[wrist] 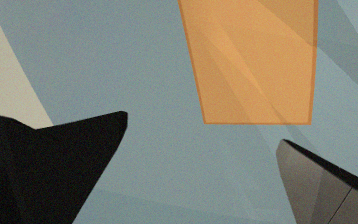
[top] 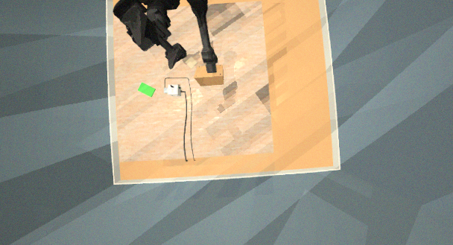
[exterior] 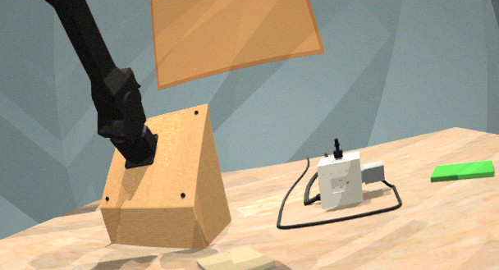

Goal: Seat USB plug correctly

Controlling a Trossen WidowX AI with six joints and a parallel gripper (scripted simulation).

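Now: gripper tip 590 mm above the black USB plug, 230 mm short of it and 110 mm to the left of it. Round my gripper tip: green flat block 680 mm below, 480 mm ahead, 140 mm to the right; pale tile 680 mm below, 320 mm to the right, 90 mm ahead.
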